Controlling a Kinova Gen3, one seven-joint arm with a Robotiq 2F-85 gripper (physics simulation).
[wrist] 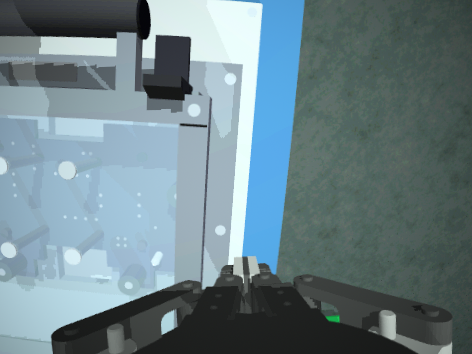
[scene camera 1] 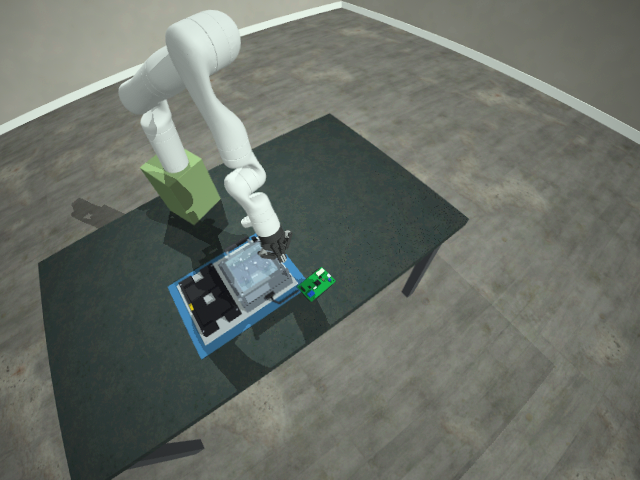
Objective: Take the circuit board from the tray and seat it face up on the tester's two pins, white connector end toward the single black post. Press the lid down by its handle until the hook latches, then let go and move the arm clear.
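Places are measured from the arm's base along level axes (x left, y back, z up), in metres.
Where they show: gripper, fingertip midpoint: (wrist: pixel 245 272) (scene camera 1: pixel 283 260); arm's base at its link origin: (scene camera 1: pixel 175 163).
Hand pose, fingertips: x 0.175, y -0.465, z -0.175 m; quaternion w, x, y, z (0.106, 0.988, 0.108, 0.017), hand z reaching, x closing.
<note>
Things, the pixels of their centre, and the offset from my fingertips. "spot": a spot on its surface instead. Level surfaces: height alone.
- green circuit board at the middle of its body: (scene camera 1: pixel 316 283) dx +0.059, dy -0.108, dz -0.049 m
- tester's clear-windowed lid at the middle of its body: (wrist: pixel 43 253) (scene camera 1: pixel 251 266) dx -0.101, dy +0.015, dz +0.039 m
- black cylindrical handle at the middle of its body: (wrist: pixel 39 16) (scene camera 1: pixel 236 244) dx -0.111, dy +0.119, dz +0.035 m
- black hook at a spot on its surface: (wrist: pixel 172 65) spot: dx -0.051, dy +0.107, dz +0.036 m
- black tray at a spot on its surface: (scene camera 1: pixel 219 308) spot: dx -0.254, dy -0.024, dz -0.037 m
- blue base at its surface level: dz -0.053 m
- rod at a spot on its surface: (scene camera 1: pixel 281 301) spot: dx -0.069, dy -0.103, dz -0.047 m
- dark table at its surface level: dz -0.055 m
The green circuit board (scene camera 1: pixel 316 283) (wrist: pixel 331 318) lies face up on the table at the tester's right corner, its white connector at the far end. The tester's clear-windowed lid (scene camera 1: pixel 250 268) (wrist: pixel 90 200) lies over its grey body; whether it is fully down is unclear. In the wrist view a black cylindrical handle (wrist: pixel 70 19) runs across the top left, with a black hook (wrist: pixel 172 65) beside it; I cannot tell if it is latched. The black tray (scene camera 1: pixel 219 308) is left of the tester. My gripper (scene camera 1: pixel 282 258) (wrist: pixel 245 272) is shut and empty, above the lid's right side. The pins and post cannot be made out.
A blue base (scene camera 1: pixel 248 321) (wrist: pixel 275 125) borders the tester and tray. A thin dark cable or rod (scene camera 1: pixel 281 301) runs from the tester's front toward the board. A green block (scene camera 1: pixel 206 186) supports the arm at the back of the dark table (scene camera 1: pixel 356 206).
</note>
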